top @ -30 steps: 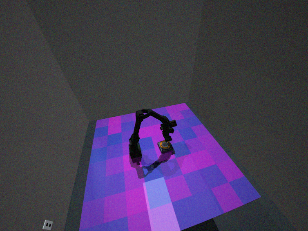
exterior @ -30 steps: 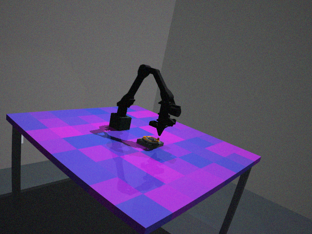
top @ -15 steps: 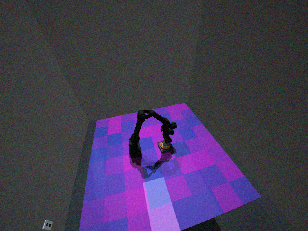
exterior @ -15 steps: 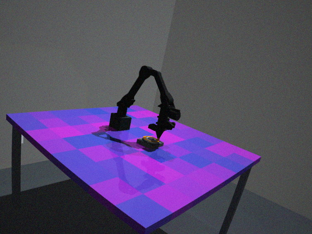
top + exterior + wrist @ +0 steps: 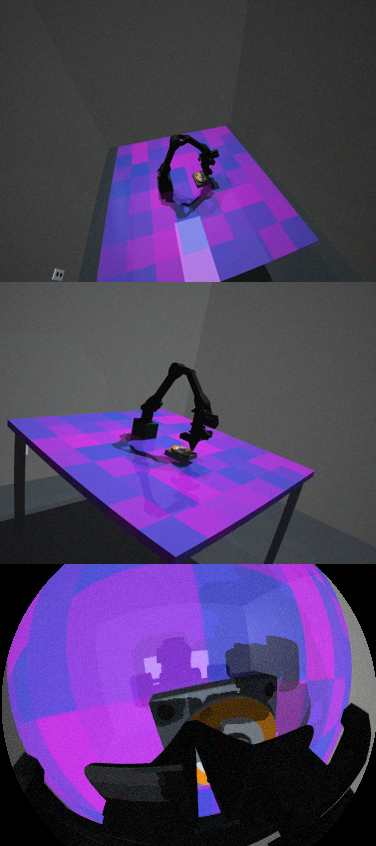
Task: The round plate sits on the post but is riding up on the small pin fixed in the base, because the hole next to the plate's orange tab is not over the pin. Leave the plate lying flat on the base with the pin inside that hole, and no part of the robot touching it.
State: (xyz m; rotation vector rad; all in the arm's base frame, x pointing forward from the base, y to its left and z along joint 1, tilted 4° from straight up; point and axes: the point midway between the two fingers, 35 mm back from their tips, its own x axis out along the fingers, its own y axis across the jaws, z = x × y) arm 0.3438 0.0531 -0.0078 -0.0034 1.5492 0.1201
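Right now the base is 4 cm to the right of my gripper tip, 4 cm behind it and 2 cm below it.
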